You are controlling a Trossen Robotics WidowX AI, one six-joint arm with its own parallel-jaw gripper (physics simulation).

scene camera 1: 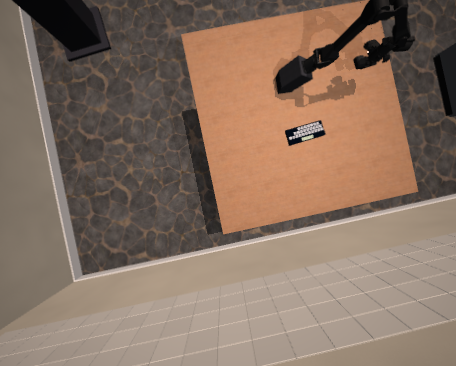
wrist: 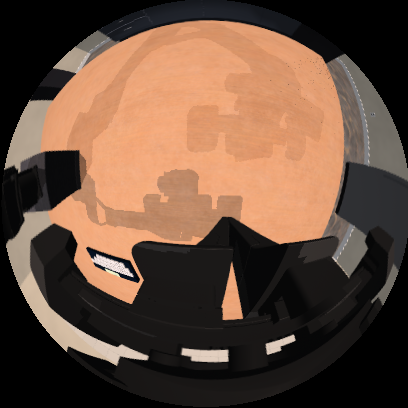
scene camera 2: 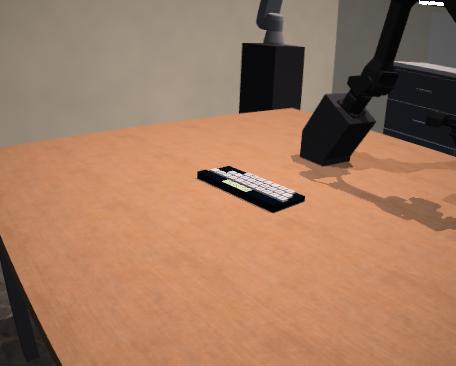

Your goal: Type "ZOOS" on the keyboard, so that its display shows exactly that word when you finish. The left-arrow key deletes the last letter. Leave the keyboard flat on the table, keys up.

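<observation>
The keyboard (scene camera 1: 305,132) (scene camera 2: 250,188) (wrist: 113,264) is a small dark slab with white keys and a pale green display strip. It lies flat on the table, keys up. Any letters on the display are too small to read. My gripper (scene camera 1: 358,63) (scene camera 2: 431,119) (wrist: 225,221) is shut with nothing between its fingers. It is above the table, well to the upper right of the keyboard in scene camera 1, and does not touch it. In scene camera 2 part of the gripper shows at the right edge. In the wrist view the keyboard is at the lower left, beside the left finger.
The arm's black base (scene camera 1: 294,76) (scene camera 2: 336,131) (wrist: 62,172) stands on the wooden table (scene camera 1: 250,175) (scene camera 2: 125,240) (wrist: 150,100), near the keyboard. A black pedestal (scene camera 1: 75,30) (scene camera 2: 272,75) stands beyond the table. A dark drawer cabinet (scene camera 2: 420,105) stands behind the arm.
</observation>
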